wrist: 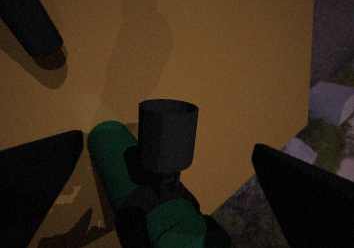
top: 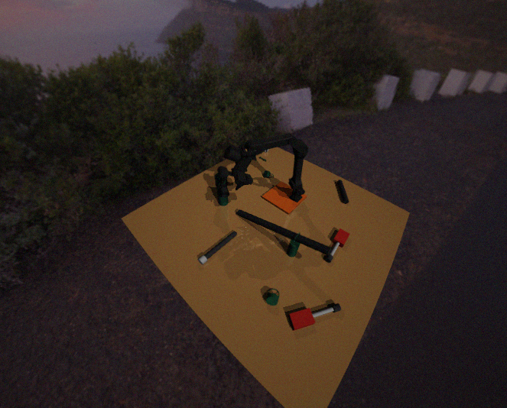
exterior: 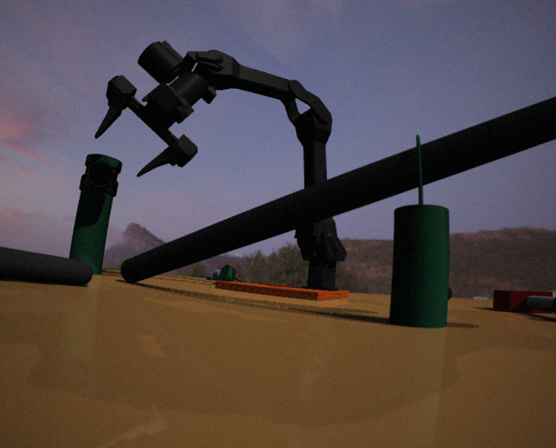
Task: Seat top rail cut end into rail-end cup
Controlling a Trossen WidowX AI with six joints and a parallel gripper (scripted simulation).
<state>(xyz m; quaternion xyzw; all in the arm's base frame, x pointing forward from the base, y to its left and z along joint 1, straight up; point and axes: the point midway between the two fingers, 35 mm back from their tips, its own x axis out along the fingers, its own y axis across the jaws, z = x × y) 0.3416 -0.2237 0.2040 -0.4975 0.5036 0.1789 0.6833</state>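
The rail-end cup is 30 mm to the right of my gripper tip and 30 mm below it. From my gripper tip the other things lie so: green line post (420 mm to the left, 80 mm below, 10 mm behind); short dark tube (630 mm behind, 450 mm to the left, 170 mm below).
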